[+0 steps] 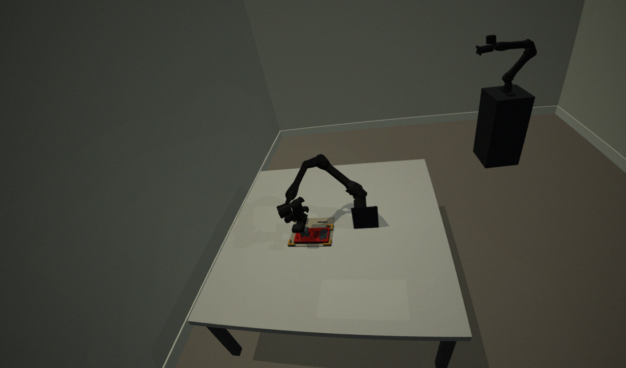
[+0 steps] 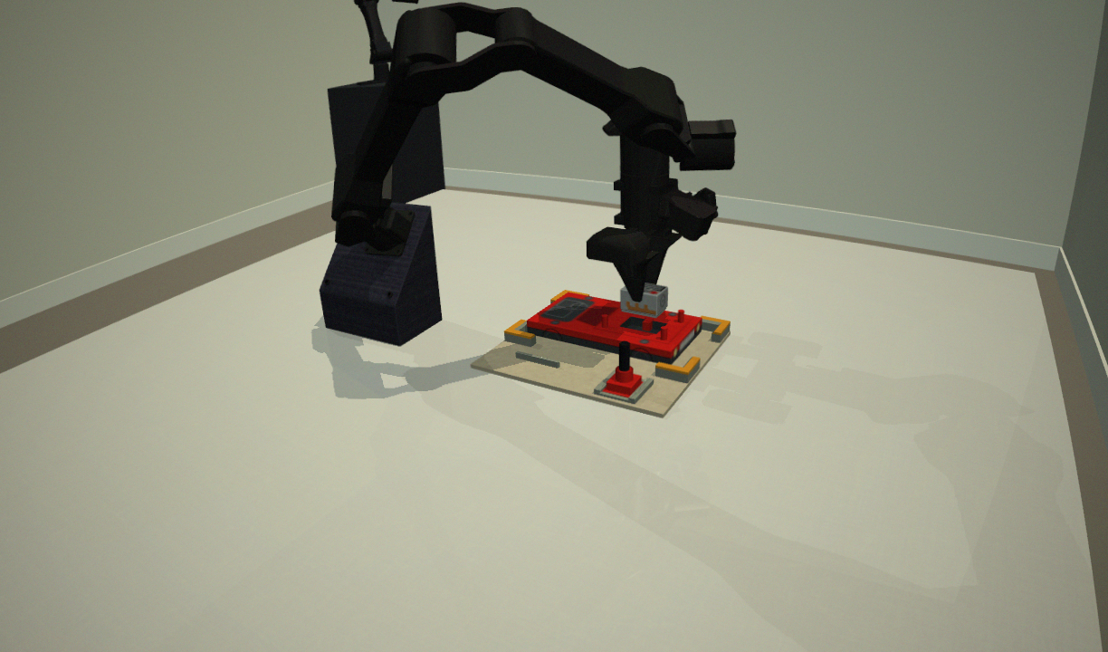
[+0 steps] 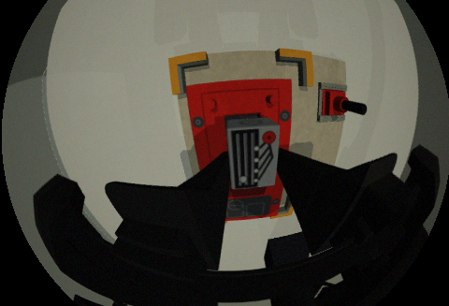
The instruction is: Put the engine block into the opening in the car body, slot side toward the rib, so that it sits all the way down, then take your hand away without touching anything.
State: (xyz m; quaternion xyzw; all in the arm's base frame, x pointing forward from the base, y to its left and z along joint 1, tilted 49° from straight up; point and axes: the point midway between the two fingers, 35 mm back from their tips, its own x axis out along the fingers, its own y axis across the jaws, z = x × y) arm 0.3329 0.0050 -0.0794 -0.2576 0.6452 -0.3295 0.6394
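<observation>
Right now the engine block is 1 cm below my gripper tip. Also, from my gripper tip: black peg 2 cm ahead, 12 cm to the right, 3 cm below.
</observation>
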